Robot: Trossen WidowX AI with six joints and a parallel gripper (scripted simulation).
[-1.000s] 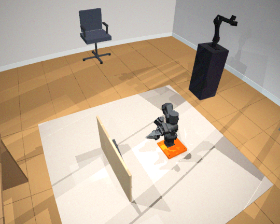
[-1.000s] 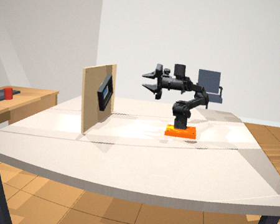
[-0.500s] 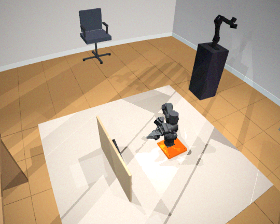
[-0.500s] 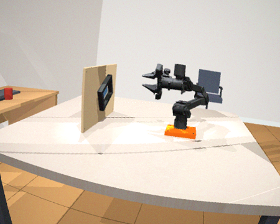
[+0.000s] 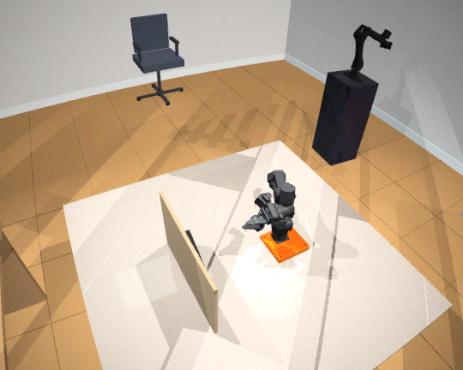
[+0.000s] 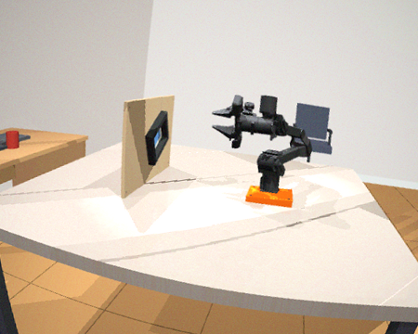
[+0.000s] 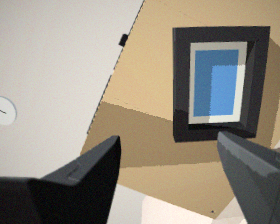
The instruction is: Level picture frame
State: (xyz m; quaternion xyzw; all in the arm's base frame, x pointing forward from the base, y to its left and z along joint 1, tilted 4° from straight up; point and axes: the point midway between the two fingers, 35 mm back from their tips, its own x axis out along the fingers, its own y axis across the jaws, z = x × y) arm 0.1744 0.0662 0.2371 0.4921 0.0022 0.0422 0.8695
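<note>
My gripper tip is 210 mm short of the picture frame, 10 mm to the left of it and 90 mm above it. Round my gripper tip: wall board: 220 mm ahead, 100 mm below.
</note>
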